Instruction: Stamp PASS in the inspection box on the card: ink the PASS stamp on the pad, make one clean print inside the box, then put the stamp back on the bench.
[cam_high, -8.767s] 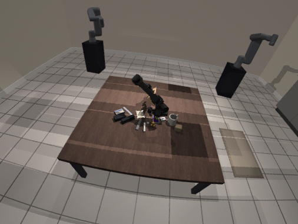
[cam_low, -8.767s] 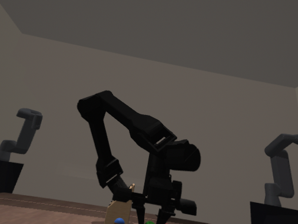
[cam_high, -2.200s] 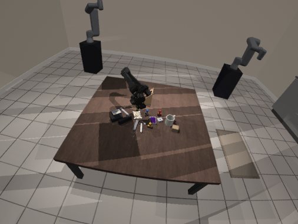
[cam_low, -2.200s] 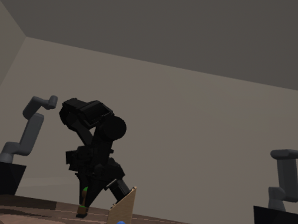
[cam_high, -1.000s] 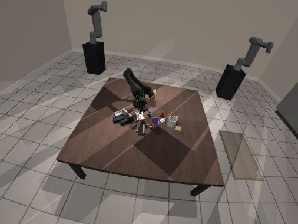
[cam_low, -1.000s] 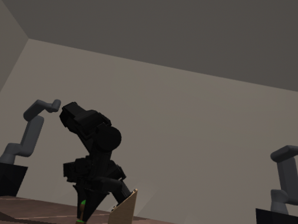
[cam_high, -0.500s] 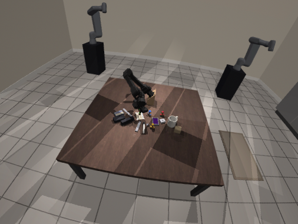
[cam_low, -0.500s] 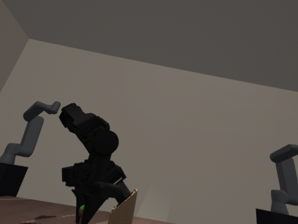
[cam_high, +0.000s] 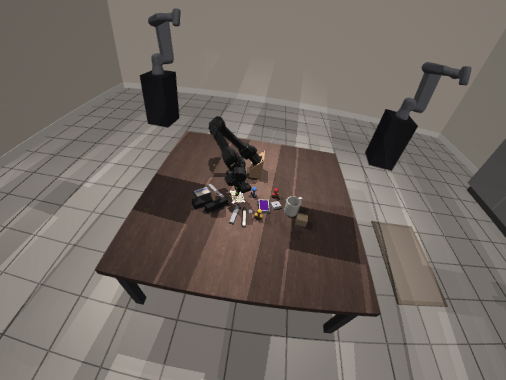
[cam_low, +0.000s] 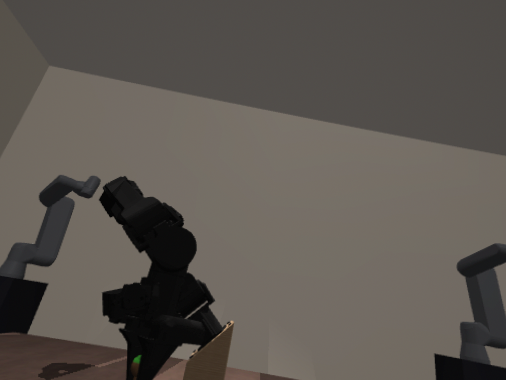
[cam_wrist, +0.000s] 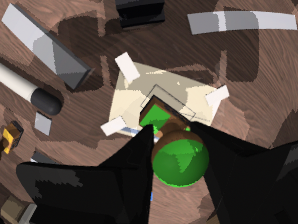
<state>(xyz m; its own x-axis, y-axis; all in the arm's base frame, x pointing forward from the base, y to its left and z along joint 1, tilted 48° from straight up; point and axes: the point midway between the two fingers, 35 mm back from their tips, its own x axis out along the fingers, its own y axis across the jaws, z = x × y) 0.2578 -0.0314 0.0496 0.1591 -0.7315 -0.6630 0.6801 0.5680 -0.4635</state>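
Now: the card 5 cm below my gripper tip. Round my gripper tip: grey bar: 14 cm ahead, 4 cm below, 3 cm to the left; then blue stamp: 9 cm to the left, 4 cm behind, 3 cm below; then PASS stamp: right at my gripper tip.
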